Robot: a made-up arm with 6 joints. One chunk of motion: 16 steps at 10 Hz.
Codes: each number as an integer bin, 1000 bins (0 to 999) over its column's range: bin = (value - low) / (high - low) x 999, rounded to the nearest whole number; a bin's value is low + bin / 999 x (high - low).
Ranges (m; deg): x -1..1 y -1..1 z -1..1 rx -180..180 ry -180..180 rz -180..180
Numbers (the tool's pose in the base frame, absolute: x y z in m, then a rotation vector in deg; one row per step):
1: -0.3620 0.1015 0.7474 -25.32 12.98 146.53
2: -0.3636 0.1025 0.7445 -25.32 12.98 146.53
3: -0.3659 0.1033 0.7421 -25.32 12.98 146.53
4: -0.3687 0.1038 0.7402 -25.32 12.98 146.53
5: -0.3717 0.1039 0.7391 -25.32 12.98 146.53
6: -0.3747 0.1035 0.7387 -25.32 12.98 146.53
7: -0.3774 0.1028 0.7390 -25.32 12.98 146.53
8: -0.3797 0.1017 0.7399 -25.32 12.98 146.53
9: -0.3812 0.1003 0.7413 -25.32 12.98 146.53
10: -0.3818 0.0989 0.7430 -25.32 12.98 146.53
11: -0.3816 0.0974 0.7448 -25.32 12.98 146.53
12: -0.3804 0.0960 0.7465 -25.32 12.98 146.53
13: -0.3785 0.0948 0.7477 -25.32 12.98 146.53
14: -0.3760 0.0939 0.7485 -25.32 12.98 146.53
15: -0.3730 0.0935 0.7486 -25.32 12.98 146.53
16: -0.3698 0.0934 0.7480 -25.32 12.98 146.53
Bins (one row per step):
1: 319 550 873 429 536 906
2: 318 551 871 429 536 906
3: 317 551 870 429 536 906
4: 315 551 869 429 536 906
5: 314 551 869 429 536 906
6: 312 551 868 429 536 906
7: 311 551 869 429 536 906
8: 310 550 869 429 536 906
9: 309 550 870 429 536 906
10: 309 549 871 429 536 906
11: 309 548 872 429 536 906
12: 309 547 872 429 536 906
13: 310 547 873 429 536 906
14: 312 546 873 429 536 906
15: 313 546 873 429 536 906
16: 315 546 873 429 536 906

